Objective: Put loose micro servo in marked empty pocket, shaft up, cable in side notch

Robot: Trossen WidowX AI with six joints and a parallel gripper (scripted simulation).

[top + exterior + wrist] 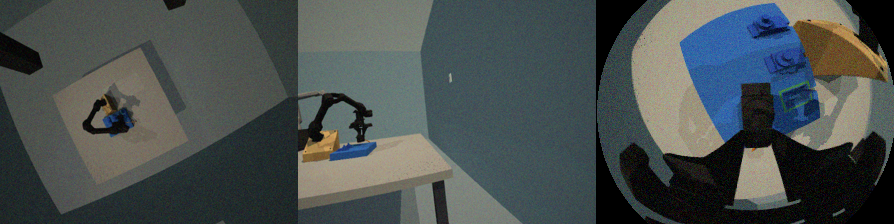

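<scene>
Right now the blue robot deck is 100 mm below my gripper tip, 70 mm to the right of it and 20 mm ahead of it.
</scene>
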